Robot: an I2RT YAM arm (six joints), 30 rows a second.
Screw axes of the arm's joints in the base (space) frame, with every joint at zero. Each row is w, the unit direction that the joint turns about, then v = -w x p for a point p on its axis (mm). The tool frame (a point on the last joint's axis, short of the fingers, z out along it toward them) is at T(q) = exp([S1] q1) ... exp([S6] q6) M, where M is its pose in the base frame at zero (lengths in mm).
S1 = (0, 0, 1, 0, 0, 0)
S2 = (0, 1, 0, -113.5, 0, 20)
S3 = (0, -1, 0, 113.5, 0, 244)
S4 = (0, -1, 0, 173.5, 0, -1)
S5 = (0, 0, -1, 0, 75, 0)
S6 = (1, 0, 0, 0, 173.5, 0)
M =
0 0 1 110.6
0 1 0 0
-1 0 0 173.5
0 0 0 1
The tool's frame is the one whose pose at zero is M.
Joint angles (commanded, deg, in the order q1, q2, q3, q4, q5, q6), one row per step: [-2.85, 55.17, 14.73, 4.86, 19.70, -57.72]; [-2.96, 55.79, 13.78, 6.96, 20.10, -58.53]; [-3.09, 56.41, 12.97, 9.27, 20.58, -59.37]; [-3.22, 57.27, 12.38, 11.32, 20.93, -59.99]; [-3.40, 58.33, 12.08, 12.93, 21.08, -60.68]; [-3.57, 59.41, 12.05, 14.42, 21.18, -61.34]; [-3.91, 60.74, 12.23, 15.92, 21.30, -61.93]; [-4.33, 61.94, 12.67, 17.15, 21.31, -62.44]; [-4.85, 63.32, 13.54, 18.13, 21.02, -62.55]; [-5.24, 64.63, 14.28, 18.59, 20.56, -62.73]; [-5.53, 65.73, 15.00, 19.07, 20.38, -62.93]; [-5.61, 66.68, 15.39, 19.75, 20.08, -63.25]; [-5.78, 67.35, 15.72, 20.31, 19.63, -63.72]
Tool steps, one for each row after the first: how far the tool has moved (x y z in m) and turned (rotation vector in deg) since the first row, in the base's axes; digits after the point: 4 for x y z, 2 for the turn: [-0.0004, -0.0006, -0.0037, -0.86, -0.21, 0.00]; [-0.0003, -0.0013, -0.0062, -1.82, -0.75, -0.08]; [0.0003, -0.0019, -0.0085, -2.51, -1.09, -0.17]; [0.0014, -0.0026, -0.0106, -3.13, -1.06, -0.12]; [0.0033, -0.0034, -0.0115, -3.71, -1.17, -0.03]; [0.0060, -0.0047, -0.0121, -4.24, -1.27, -0.17]; [0.0092, -0.0064, -0.0114, -4.67, -1.52, -0.35]; [0.0138, -0.0083, -0.0096, -4.64, -1.94, -0.59]; [0.0175, -0.0097, -0.0092, -4.53, -1.78, -0.50]; [0.0210, -0.0110, -0.0083, -4.60, -1.80, -0.53]; [0.0237, -0.0114, -0.0083, -4.69, -1.81, -0.20]; [0.0258, -0.0119, -0.0080, -4.83, -1.88, 0.24]
